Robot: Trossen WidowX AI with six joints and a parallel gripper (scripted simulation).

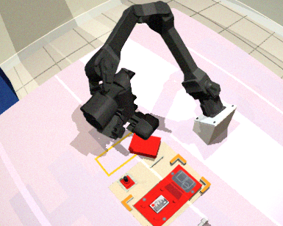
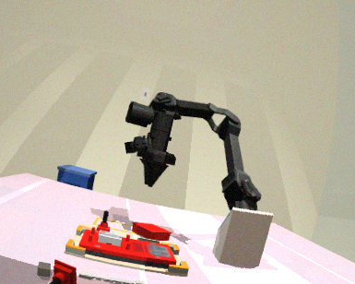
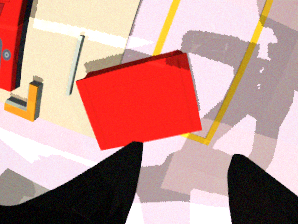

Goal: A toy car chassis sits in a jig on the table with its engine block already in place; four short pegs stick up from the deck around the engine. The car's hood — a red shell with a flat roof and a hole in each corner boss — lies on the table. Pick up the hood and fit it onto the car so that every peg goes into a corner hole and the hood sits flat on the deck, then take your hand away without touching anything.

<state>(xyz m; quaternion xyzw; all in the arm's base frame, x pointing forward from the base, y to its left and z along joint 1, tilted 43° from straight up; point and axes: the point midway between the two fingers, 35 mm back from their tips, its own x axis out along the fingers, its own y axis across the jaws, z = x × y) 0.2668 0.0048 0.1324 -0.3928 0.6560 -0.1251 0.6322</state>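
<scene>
Now: gripper tip 120 mm above the red hood, 30 mm past it and 20 mm to the right of it. Round my gripper tip: grey engine block: 230 mm to the left, 120 mm below, 40 mm ahead.
</scene>
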